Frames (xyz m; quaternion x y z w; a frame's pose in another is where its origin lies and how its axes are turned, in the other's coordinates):
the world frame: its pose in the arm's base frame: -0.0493 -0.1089 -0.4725 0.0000 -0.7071 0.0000 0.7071
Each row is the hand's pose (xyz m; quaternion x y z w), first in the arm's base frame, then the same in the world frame.
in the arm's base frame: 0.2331 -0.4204 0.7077 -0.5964 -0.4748 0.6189 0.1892
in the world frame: 1.1802 -0.3115 -0.2824 0.0159 -0.2020 0.8594 0.4695
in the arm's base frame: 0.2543 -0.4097 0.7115 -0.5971 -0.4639 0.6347 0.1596
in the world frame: 1.1840 -0.3008 -0.3036 0.0266 -0.2152 0.8710 0.4409
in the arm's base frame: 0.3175 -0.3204 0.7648 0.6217 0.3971 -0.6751 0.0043
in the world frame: 1.2373 -0.2115 -0.3668 0.0378 -0.2838 0.9170 0.2778
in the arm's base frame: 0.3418 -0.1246 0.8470 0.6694 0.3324 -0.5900 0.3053
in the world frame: 1.3195 -0.0157 -0.3911 -0.0561 -0.4509 0.8906 0.0192
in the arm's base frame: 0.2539 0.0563 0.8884 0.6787 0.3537 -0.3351 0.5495
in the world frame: 1.3609 0.1652 -0.3032 0.2430 0.6387 -0.7169 0.1385
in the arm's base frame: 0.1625 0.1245 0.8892 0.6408 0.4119 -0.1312 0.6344
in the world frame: 1.3617 0.2334 -0.2118 0.3603 0.7399 -0.5459 0.1573
